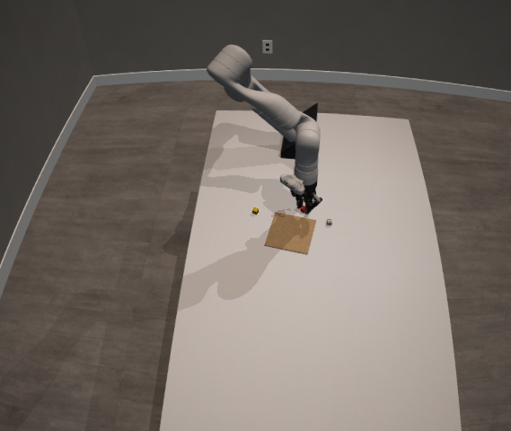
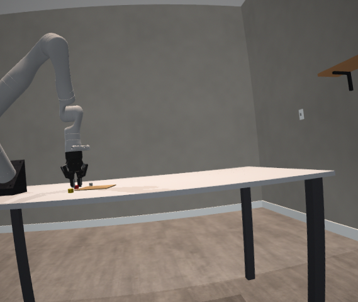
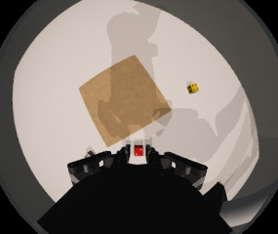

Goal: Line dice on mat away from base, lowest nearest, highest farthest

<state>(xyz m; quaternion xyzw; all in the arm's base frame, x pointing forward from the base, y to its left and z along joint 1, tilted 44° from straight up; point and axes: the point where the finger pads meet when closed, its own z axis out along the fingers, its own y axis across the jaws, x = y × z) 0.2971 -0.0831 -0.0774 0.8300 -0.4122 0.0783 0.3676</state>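
Right now my hand is 2 cm above the red die. Round my hand: yellow die (16 cm to the right, 2 cm below); then square mat (9 cm ahead, 5 cm to the right, 2 cm below); then white die (6 cm ahead, 8 cm to the left, 2 cm below).
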